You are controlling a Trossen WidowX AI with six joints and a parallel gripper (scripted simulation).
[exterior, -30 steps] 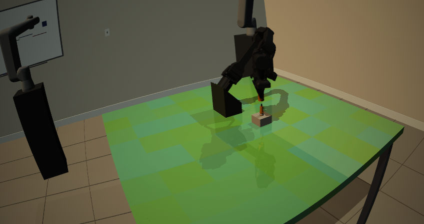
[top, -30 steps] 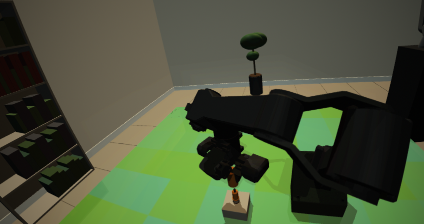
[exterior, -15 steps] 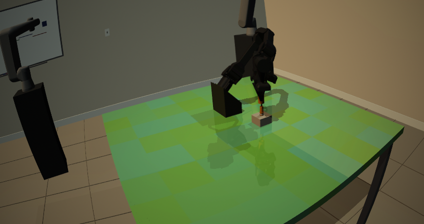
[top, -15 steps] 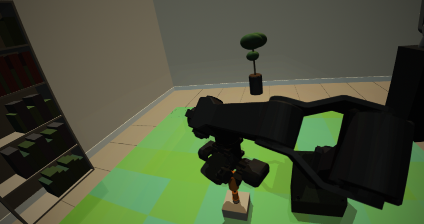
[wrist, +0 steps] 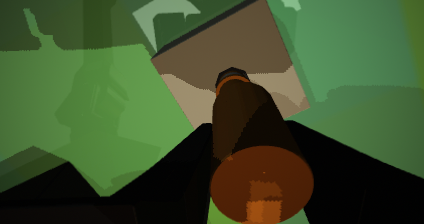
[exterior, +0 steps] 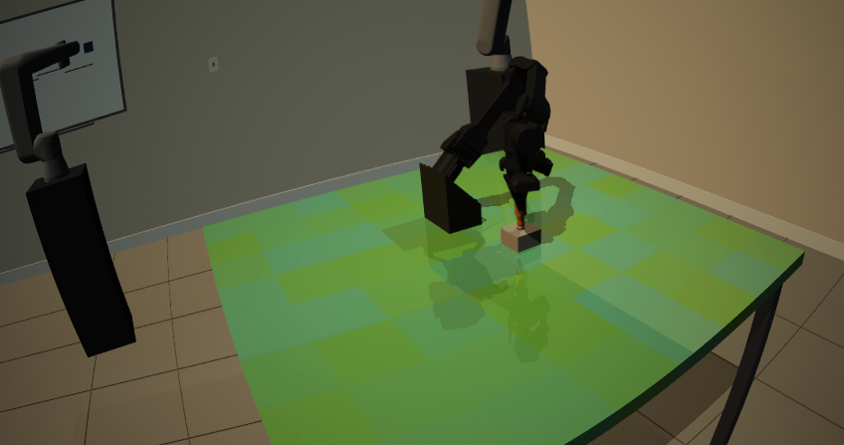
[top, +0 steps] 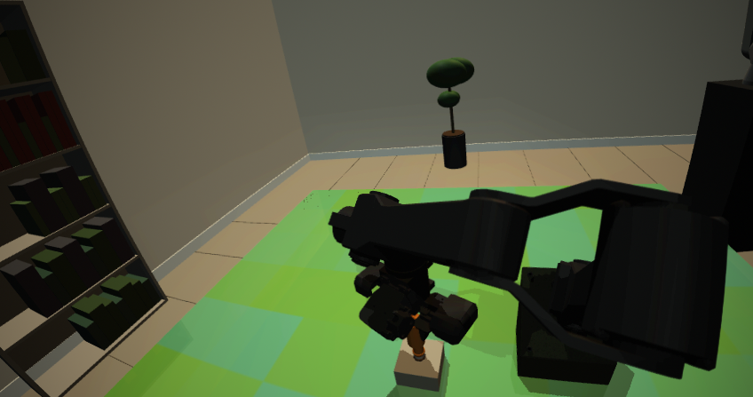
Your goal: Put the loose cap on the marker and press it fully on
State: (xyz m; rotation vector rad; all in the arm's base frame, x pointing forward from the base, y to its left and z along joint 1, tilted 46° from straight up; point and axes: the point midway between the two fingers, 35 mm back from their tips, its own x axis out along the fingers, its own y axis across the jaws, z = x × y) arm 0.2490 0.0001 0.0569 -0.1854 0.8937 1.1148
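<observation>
Right now the tan holder block is 7 cm below my gripper tip. Also, from my gripper tip: orange cap 1 cm above.
</observation>
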